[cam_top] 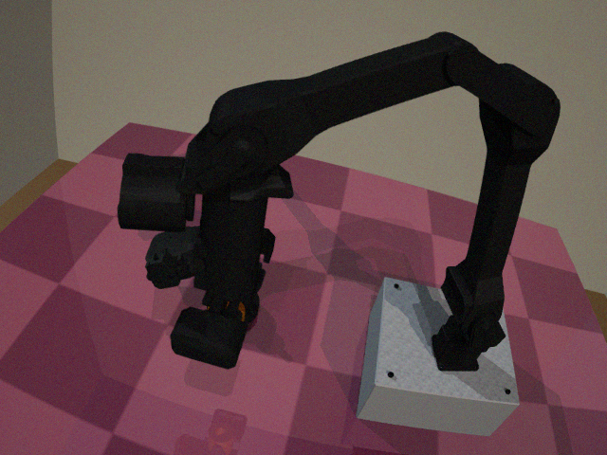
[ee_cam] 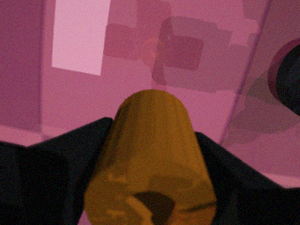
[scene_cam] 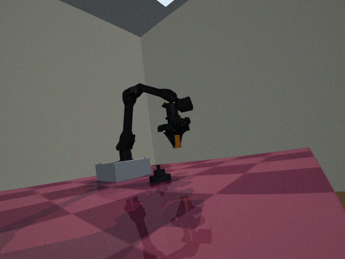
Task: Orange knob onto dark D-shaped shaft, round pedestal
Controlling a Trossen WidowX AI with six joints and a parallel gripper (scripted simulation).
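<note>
Right now the round pedestal is 18 cm to the right of my gripper tip and 10 cm below it. From my gripper tip the other things lie so: orange knob 2 cm above.
</note>
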